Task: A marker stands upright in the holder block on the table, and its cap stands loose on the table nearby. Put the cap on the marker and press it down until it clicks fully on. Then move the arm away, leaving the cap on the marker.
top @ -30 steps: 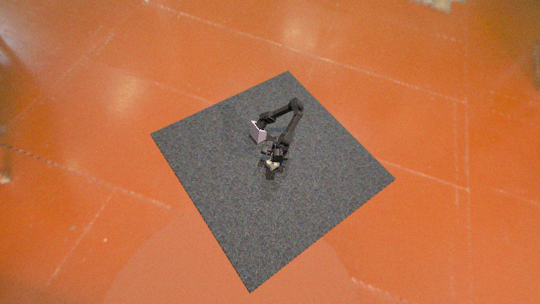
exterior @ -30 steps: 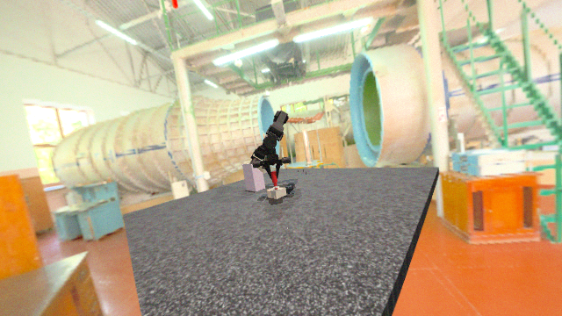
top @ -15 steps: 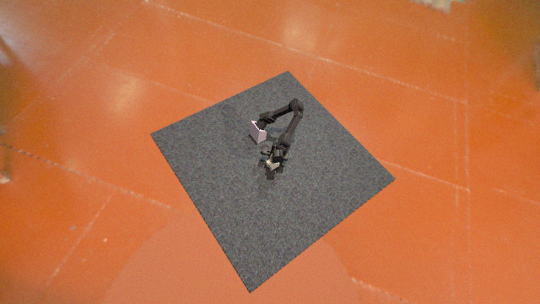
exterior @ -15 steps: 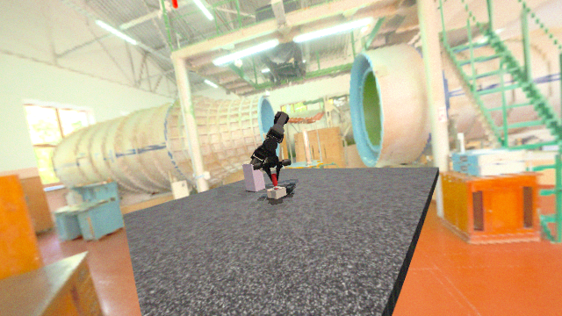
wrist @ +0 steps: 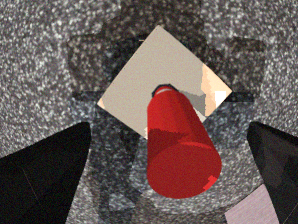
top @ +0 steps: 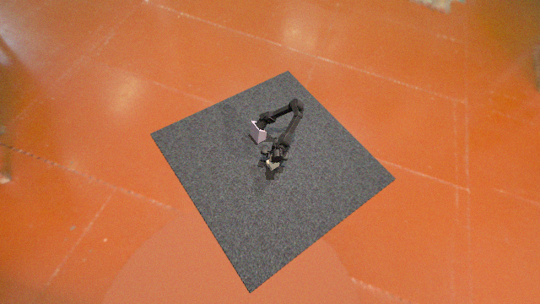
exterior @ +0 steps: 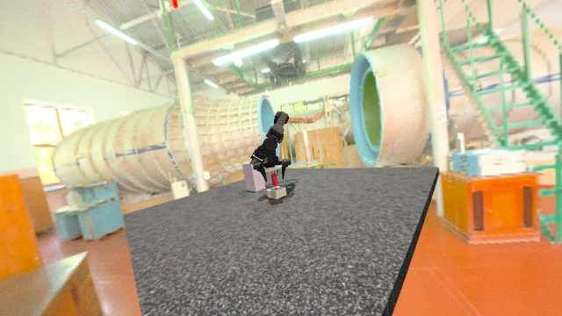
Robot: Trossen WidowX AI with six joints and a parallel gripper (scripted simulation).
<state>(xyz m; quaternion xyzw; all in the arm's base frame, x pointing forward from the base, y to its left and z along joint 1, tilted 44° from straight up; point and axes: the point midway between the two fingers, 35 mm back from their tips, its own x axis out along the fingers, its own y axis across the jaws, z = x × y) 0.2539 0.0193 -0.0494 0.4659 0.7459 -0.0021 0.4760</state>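
The red cap lies 10 mm above my gripper tip. The rest, counted from my gripper tip: holder block: 60 mm below.
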